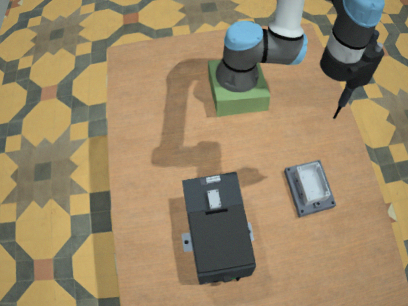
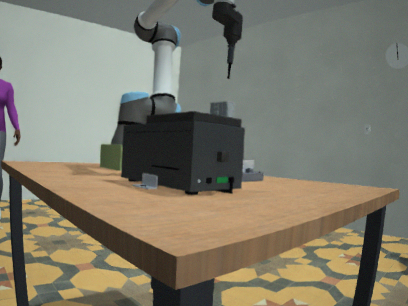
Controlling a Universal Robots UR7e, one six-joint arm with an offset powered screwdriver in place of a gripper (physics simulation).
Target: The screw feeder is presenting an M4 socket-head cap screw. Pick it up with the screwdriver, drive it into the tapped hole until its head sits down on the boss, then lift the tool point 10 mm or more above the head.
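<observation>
The screw feeder is a dark box on the table, with a light grey block on its top. The screw is too small to make out there. A light grey open housing sits on a dark base plate beside the feeder; its boss and tapped hole cannot be told apart. My screwdriver tip points down, high above the table and apart from feeder and housing. Whether a screw is on the tip is too small to tell.
The arm stands on a green block at the back of the wooden table. Small metal brackets stick out at the feeder's sides. A person in purple stands beyond the table.
</observation>
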